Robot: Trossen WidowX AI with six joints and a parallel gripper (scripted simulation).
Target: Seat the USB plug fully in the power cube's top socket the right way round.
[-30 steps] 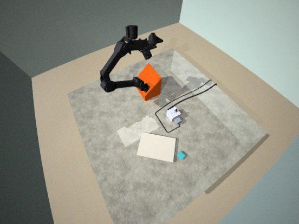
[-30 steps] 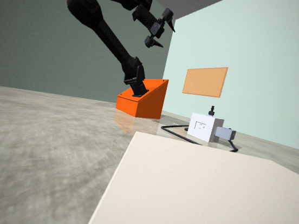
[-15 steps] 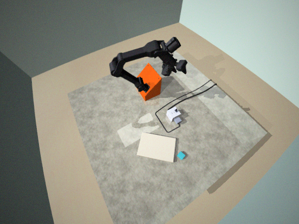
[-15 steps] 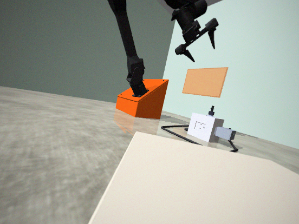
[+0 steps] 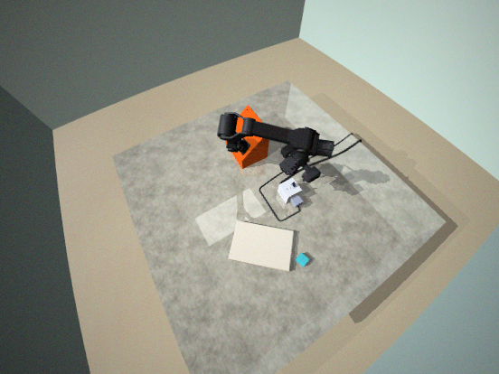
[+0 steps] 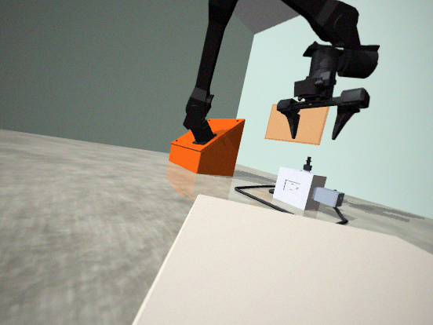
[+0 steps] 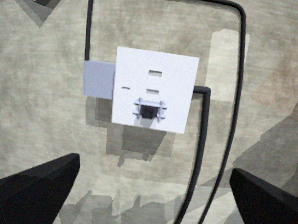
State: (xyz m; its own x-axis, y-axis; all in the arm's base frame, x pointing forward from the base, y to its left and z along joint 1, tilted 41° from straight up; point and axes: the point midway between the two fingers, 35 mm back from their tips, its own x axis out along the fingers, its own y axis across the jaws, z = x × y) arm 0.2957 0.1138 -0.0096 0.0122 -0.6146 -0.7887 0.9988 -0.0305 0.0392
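My gripper tip is 7 cm above the USB plug, 1 cm to the left of it and 1 cm short of it. The rest, counted from my gripper tip: teal cube: 29 cm ahead, 17 cm to the right, 14 cm below; flat beige box: 28 cm to the right, 15 cm ahead, 14 cm below.
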